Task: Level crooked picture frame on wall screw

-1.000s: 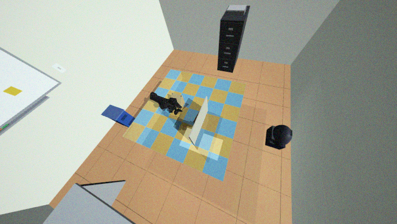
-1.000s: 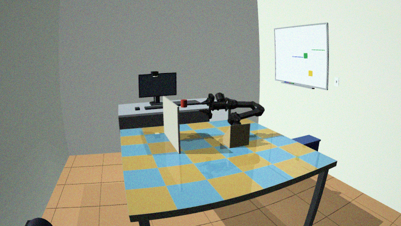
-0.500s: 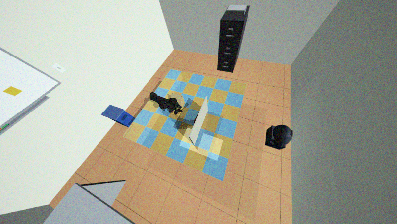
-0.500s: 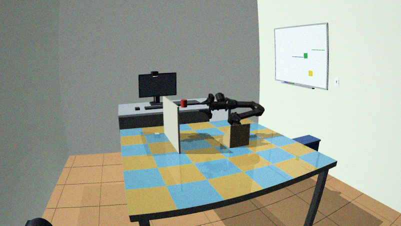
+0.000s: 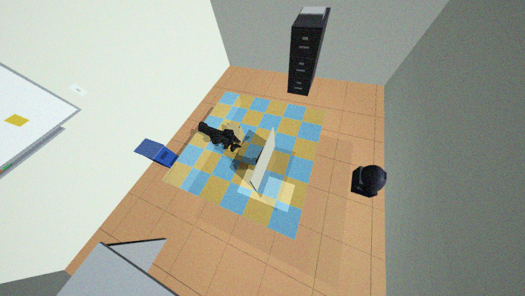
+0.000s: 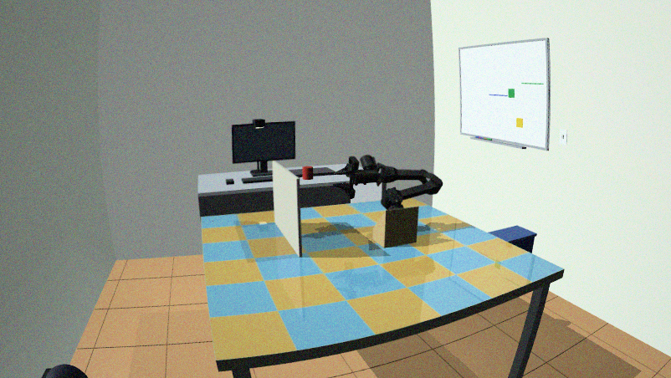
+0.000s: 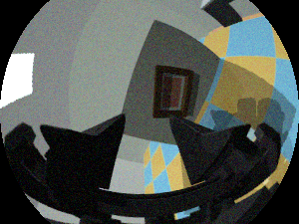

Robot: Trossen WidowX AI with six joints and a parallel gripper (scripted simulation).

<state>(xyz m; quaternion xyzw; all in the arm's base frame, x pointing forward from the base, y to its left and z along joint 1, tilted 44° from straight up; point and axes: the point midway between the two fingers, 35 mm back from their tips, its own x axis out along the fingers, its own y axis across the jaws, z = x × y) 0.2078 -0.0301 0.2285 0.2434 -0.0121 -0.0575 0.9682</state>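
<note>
The picture frame lies 19 cm ahead of my gripper tip, 9 cm below it and 4 cm to the right of it. From my gripper tip the other things lie so: wall panel: 20 cm ahead, 10 cm below, 4 cm to the right.
</note>
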